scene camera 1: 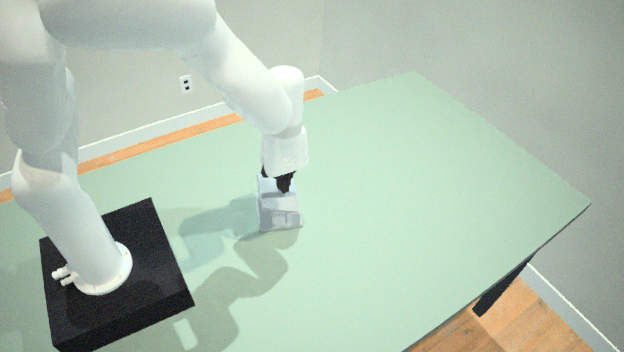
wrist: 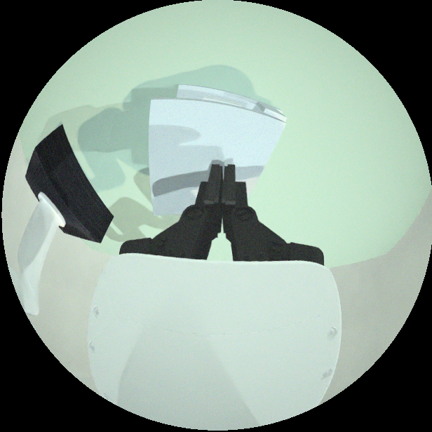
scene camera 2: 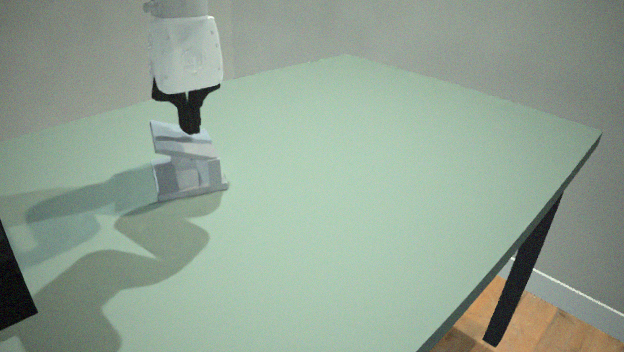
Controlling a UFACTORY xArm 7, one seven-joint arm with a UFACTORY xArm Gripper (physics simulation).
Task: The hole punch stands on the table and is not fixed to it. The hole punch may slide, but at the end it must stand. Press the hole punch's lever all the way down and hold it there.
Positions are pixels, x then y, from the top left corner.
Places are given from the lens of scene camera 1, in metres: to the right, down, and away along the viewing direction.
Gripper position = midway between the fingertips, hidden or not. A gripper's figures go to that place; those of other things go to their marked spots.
gripper (scene camera 1: 283,189): -0.07, 0.03, 0.91
pale grey hole punch (scene camera 1: 268,221): -0.10, 0.11, 0.92
